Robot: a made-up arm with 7 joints.
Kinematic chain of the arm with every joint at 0, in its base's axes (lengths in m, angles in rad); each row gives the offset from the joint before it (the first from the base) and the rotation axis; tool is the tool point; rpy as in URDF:
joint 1: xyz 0 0 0 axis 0.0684 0.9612 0.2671
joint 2: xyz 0 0.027 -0.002 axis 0.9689 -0.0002 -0.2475
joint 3: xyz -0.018 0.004 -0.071 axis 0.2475 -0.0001 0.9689
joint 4: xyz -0.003 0 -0.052 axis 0.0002 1 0
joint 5: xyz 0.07 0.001 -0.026 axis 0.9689 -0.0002 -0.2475
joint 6: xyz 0.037 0 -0.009 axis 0.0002 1 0
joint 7: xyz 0.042 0 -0.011 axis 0.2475 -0.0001 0.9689
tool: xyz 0 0 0 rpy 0 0.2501 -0.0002
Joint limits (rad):
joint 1: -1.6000..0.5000
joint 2: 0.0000..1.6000
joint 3: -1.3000..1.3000
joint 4: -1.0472..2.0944
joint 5: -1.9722..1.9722
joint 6: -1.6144..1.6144
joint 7: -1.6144..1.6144
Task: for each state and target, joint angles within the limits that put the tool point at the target. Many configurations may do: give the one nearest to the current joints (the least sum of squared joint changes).
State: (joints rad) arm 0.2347 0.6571 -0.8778 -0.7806 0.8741 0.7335 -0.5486
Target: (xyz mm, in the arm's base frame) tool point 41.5 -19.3 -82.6
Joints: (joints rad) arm 0.2892 0.6332 -0.9862 -1.0472 0.9259 0.6378 -0.5486
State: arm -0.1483 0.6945 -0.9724 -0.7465 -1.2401 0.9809 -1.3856
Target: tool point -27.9 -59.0 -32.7
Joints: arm 0.3100 0.2400 -1.3000 -1.0287 -1.4123 1.1359 -1.3856
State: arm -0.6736 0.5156 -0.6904 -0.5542 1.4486 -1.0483 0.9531
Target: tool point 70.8 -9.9 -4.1
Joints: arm -0.6553 0.7146 -0.1012 -1.0472 1.1216 -1.1090 0.9531
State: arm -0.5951 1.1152 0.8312 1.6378 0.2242 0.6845 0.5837
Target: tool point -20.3 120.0 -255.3
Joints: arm -0.2644 0.4439 0.8707 1.7174 0.2036 0.5406 0.5837
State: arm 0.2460 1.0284 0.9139 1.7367 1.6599 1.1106 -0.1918
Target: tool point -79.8 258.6 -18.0
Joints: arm 0.2511 1.2880 0.8684 1.7733 1.6601 1.4113 -0.1918
